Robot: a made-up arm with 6 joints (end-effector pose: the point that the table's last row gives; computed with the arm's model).
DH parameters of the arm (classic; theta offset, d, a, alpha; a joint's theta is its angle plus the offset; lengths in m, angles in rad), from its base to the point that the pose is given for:
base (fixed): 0 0 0 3.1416
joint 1: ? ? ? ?
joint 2: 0 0.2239 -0.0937 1.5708
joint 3: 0 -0.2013 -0.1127 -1.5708
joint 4: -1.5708 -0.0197 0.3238 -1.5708
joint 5: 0 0.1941 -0.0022 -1.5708
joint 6: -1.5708 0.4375 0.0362 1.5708
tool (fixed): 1.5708 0.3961 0 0
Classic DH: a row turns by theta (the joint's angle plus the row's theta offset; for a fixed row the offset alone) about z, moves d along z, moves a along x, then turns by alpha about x.
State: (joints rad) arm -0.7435 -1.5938 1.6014 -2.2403 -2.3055 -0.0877
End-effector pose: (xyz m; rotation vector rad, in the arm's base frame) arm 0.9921 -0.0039 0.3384 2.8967 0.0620 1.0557
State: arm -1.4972 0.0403 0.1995 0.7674 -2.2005 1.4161
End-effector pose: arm 0.6482 -0.6422 0.4494 -0.2693 0.8440 -0.7935
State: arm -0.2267 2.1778 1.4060 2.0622 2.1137 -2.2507
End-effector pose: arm -0.0055 -0.1409 0.1908 0.3342 0.2099 -0.6137
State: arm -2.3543 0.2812 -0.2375 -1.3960 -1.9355 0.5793
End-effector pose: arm -0.3534 -0.7411 -0.3242 1.9315 -1.8847 -1.1551
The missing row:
joint 1: 1.5708 -0.3112 0.0567 -1.5708
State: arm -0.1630 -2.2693 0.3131 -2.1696 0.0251 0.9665
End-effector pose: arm 0.3923 -0.1413 0.7658 -0.8798 0.0609 0.4712
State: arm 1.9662 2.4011 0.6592 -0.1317 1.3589 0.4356
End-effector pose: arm 0.3799 0.4780 0.0753 -1.6035 0.8297 0.1931
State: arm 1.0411 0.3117 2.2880 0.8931 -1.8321 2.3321
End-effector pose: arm 0.4235 0.8244 0.1845 0.1204 1.1543 0.7290
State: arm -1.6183 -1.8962 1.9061 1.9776 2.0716 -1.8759
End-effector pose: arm 0.0961 -0.0605 0.4715 -0.6864 -1.4213 1.3325
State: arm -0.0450 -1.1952 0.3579 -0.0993 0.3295 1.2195
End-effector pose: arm 0.0042 -0.2868 -0.1057 2.3934 -0.3964 -0.4548
